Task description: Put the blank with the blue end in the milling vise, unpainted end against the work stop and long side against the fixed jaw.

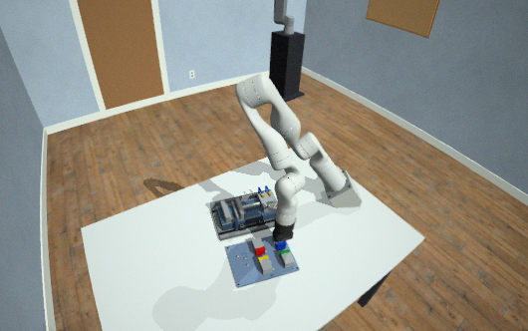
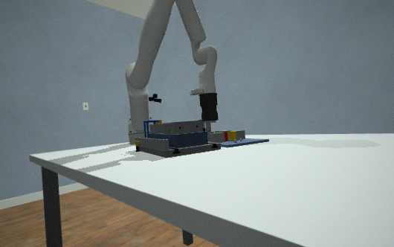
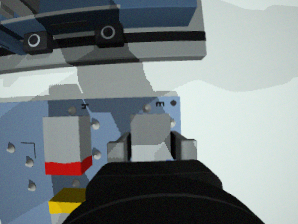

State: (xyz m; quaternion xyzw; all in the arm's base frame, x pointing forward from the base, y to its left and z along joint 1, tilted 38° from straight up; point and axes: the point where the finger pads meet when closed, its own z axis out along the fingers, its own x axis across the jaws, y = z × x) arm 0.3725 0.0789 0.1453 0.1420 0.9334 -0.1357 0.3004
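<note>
Now: hand 2 cm above the blue-ended blank. The rest, counted from my hand: red-ended blank: 8 cm ahead, 4 cm to the right, 2 cm below; blue plate: 10 cm ahead, 4 cm below; green-ended blank: 8 cm to the left, 4 cm ahead, 2 cm below.
</note>
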